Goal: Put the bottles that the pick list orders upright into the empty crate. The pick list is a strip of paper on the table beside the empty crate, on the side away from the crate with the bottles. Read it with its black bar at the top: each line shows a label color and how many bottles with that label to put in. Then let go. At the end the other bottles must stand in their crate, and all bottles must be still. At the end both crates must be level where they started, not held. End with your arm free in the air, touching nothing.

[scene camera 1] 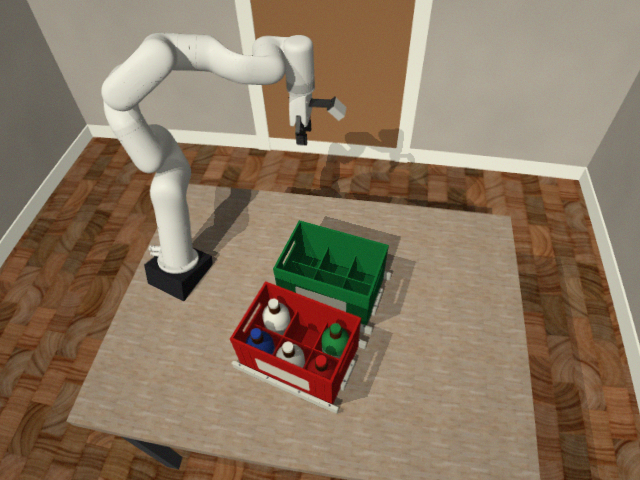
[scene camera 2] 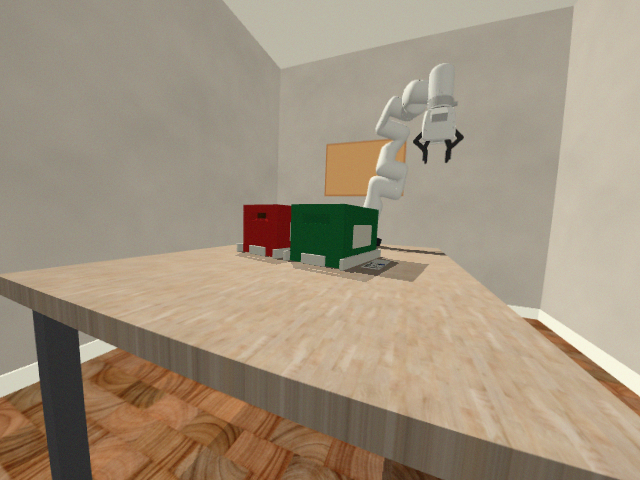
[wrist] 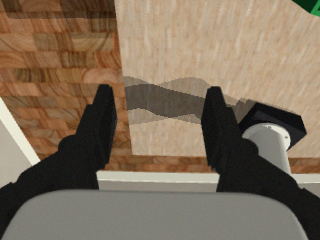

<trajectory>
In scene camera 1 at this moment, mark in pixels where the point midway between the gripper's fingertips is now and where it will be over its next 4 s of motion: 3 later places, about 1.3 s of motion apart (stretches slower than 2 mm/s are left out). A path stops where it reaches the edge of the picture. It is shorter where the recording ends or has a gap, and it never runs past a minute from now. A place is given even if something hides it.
The gripper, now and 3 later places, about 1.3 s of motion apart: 304,137; 347,176; 390,215; 372,234
</trajectory>
